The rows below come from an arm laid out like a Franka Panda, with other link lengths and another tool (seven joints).
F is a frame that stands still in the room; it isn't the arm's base.
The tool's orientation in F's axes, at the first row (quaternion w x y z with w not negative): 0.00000, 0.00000, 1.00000, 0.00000
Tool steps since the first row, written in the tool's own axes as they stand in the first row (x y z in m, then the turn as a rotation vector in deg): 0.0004, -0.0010, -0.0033, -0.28, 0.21, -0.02; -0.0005, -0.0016, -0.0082, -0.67, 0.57, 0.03; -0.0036, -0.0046, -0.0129, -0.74, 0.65, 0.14; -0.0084, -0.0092, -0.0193, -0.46, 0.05, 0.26; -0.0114, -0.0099, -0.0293, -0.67, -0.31, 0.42; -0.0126, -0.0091, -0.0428, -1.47, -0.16, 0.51; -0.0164, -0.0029, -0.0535, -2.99, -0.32, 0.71; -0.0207, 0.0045, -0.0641, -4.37, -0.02, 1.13; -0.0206, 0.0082, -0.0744, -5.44, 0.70, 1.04; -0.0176, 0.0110, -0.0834, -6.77, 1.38, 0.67
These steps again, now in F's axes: -0.0004, -0.0010, 0.0033, 0.28, 0.21, 0.02; 0.0005, -0.0016, 0.0082, 0.67, 0.57, -0.03; 0.0036, -0.0046, 0.0129, 0.74, 0.65, -0.14; 0.0084, -0.0092, 0.0193, 0.46, 0.05, -0.26; 0.0114, -0.0099, 0.0293, 0.67, -0.31, -0.42; 0.0126, -0.0091, 0.0428, 1.47, -0.16, -0.51; 0.0164, -0.0029, 0.0535, 2.99, -0.32, -0.71; 0.0207, 0.0045, 0.0641, 4.37, -0.02, -1.13; 0.0206, 0.0082, 0.0744, 5.44, 0.70, -1.04; 0.0176, 0.0110, 0.0834, 6.77, 1.38, -0.67
